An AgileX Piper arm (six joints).
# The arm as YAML. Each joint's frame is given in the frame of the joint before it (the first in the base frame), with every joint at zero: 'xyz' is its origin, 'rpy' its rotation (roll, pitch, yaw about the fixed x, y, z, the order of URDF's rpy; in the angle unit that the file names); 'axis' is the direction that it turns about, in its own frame. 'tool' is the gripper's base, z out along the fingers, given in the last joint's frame.
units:
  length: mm
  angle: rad
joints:
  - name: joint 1
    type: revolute
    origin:
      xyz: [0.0, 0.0, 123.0]
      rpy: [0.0, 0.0, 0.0]
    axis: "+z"
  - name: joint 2
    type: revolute
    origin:
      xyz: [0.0, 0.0, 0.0]
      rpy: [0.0, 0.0, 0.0]
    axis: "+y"
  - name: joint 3
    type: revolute
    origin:
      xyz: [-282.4, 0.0, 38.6]
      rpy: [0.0, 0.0, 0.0]
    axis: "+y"
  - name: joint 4
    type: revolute
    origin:
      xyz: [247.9, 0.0, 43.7]
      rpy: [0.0, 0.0, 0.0]
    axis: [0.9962, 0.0, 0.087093]
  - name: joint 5
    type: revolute
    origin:
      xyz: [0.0, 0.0, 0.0]
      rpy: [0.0, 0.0, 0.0]
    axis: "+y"
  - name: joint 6
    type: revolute
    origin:
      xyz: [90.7, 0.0, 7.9]
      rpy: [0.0, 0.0, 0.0]
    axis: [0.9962, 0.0, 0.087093]
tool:
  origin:
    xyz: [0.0, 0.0, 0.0]
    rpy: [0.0, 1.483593, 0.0]
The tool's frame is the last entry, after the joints.
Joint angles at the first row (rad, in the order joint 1, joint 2, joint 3, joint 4, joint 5, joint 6):
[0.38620, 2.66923, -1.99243, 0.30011, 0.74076, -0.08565]
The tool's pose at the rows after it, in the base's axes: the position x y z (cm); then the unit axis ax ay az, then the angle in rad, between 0 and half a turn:
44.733, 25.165, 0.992, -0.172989, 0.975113, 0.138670, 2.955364
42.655, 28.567, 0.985, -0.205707, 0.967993, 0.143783, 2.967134
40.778, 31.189, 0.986, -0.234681, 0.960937, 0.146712, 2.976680
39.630, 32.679, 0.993, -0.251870, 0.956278, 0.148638, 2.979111
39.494, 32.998, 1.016, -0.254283, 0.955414, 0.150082, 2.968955
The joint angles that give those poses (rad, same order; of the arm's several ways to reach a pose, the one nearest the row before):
[0.47590, 2.66921, -1.99238, 0.30988, 0.74104, -0.07957]
[0.55321, 2.66953, -1.99246, 0.31358, 0.73997, -0.07252]
[0.61596, 2.66953, -1.99245, 0.31423, 0.73997, -0.07048]
[0.65268, 2.66952, -1.99245, 0.31466, 0.73680, -0.07047]
[0.65969, 2.66952, -1.99245, 0.31466, 0.72522, -0.07016]

